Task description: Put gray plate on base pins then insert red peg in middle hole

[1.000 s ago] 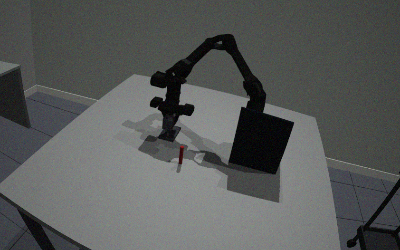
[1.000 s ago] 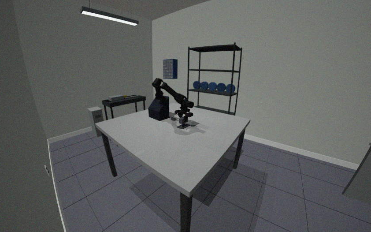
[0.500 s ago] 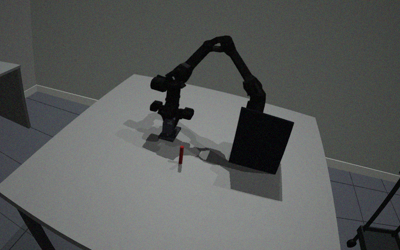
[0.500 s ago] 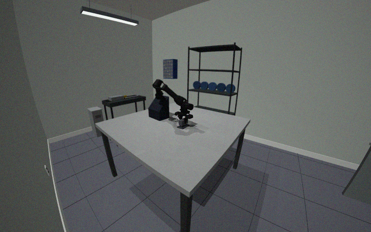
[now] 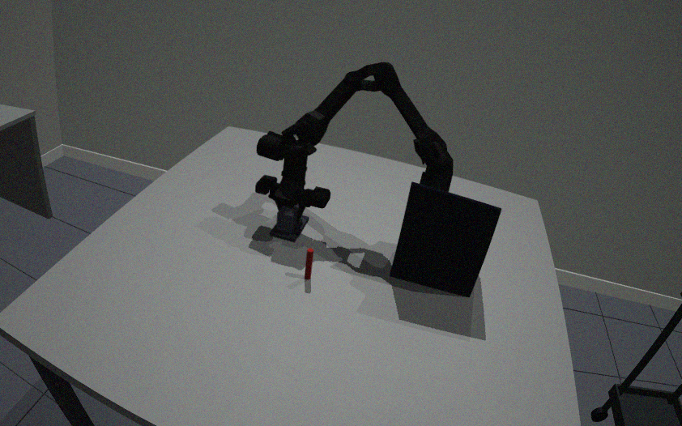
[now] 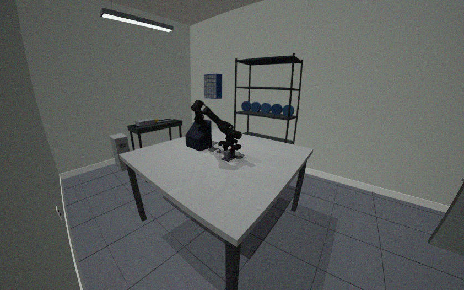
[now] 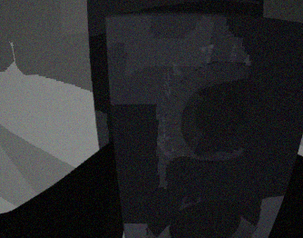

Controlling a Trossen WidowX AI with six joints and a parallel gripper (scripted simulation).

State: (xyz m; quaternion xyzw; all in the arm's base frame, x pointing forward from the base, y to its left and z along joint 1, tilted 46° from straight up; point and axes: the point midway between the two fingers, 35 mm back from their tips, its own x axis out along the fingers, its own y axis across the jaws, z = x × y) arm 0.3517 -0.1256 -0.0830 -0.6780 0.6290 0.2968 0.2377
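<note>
Right now my gripper tip is 3 cm below the gray plate. The rest, counted from my gripper tip: red peg: 17 cm to the left, 13 cm behind, 2 cm above.
</note>
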